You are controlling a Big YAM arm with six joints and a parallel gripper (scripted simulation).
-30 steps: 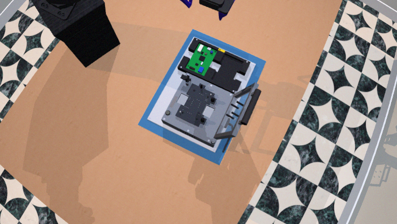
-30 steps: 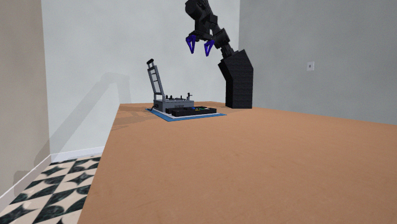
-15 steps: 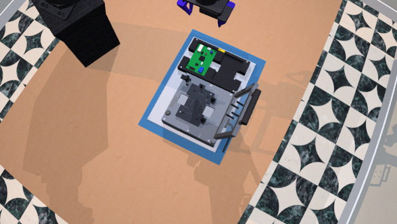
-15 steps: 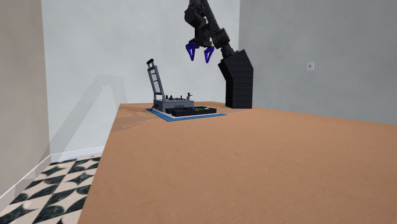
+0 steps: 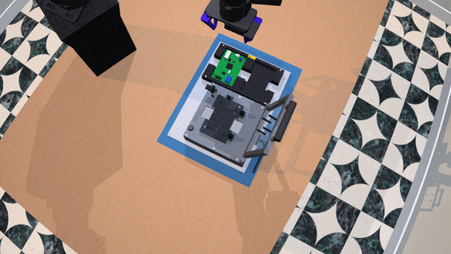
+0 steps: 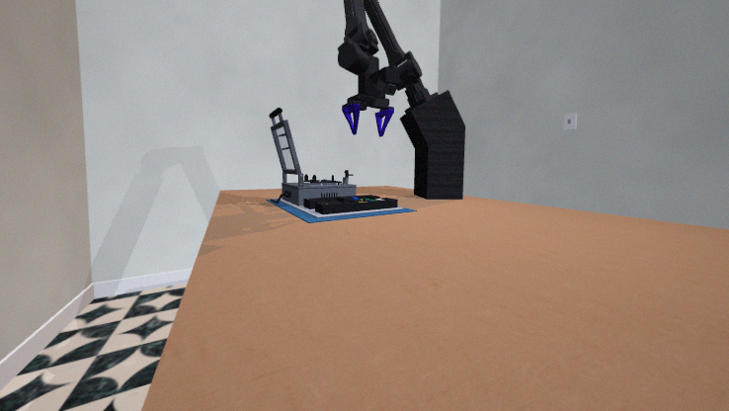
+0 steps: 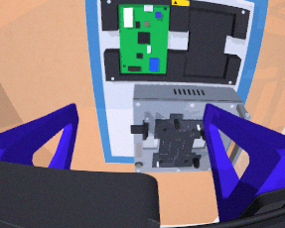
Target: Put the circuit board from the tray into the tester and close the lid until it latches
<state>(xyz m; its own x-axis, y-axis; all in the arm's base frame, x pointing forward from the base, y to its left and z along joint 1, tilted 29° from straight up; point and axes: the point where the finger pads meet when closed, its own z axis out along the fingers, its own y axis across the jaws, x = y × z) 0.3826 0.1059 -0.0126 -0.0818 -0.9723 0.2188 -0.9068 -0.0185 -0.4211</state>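
The green circuit board is 19 cm below my hand. From my hand the other things lie so: black plate (5 cm ahead, 17 cm to the right, 14 cm below); tester (8 cm ahead, 14 cm to the right, 10 cm below); dark latch hook (1 cm behind, 11 cm to the right, 12 cm below).
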